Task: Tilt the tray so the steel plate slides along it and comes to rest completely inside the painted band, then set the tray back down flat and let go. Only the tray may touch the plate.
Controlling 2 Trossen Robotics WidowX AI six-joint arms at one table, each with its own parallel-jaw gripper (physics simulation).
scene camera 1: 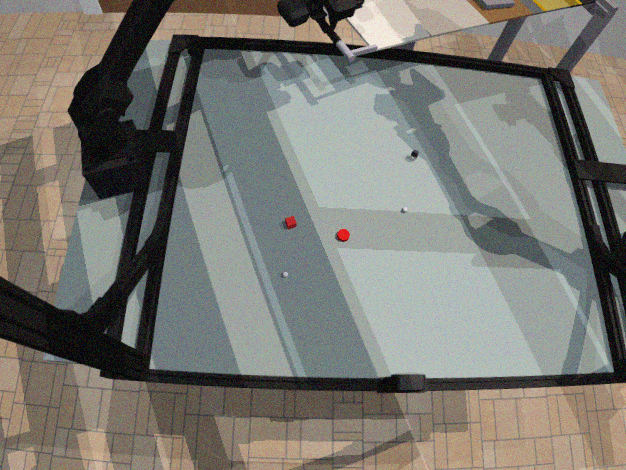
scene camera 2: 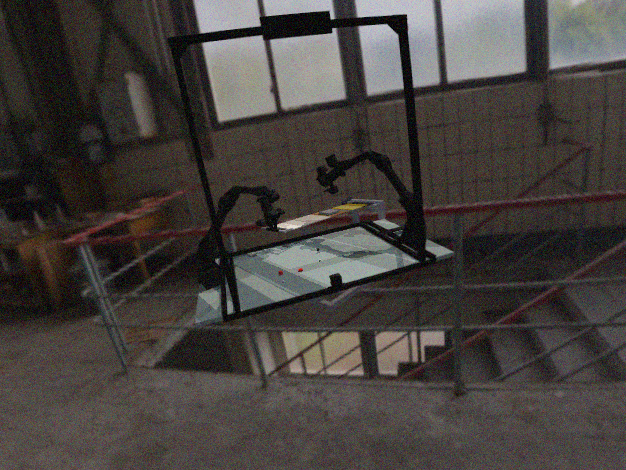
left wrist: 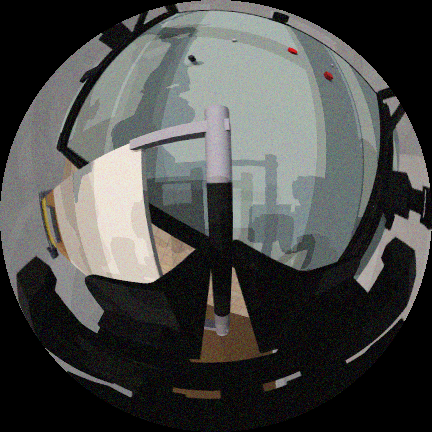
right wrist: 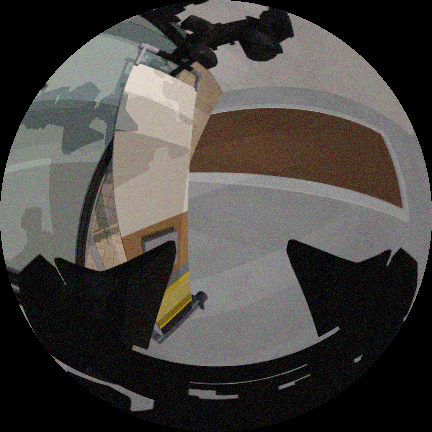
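The tray (scene camera 1: 429, 20) (scene camera 2: 303, 221) (left wrist: 120, 215) (right wrist: 150, 190) is a long pale board, its far end higher than the held end in scene camera 2. The grey steel plate (scene camera 1: 495, 2) (right wrist: 159, 239) lies on its brown stretch, short of the yellow painted band (scene camera 1: 556, 5) (scene camera 2: 349, 206) (right wrist: 176, 300); a finger partly hides it in the right wrist view. My left gripper (scene camera 2: 273, 226) (left wrist: 220, 245) is shut on the black grip of the near tray handle (left wrist: 218, 150) (scene camera 1: 346, 50). My right gripper (scene camera 2: 331, 189) (right wrist: 233, 246) is open and empty, above and apart from the tray.
Grey legs (scene camera 1: 505, 40) (scene camera 2: 354, 217) show beneath the tray's far end. The black table frame (scene camera 1: 455, 60) (right wrist: 90, 205) runs beside the tray. A red cube (scene camera 1: 290, 222), a red disc (scene camera 1: 343, 234) and a small black piece (scene camera 1: 414, 153) are on the glassy table.
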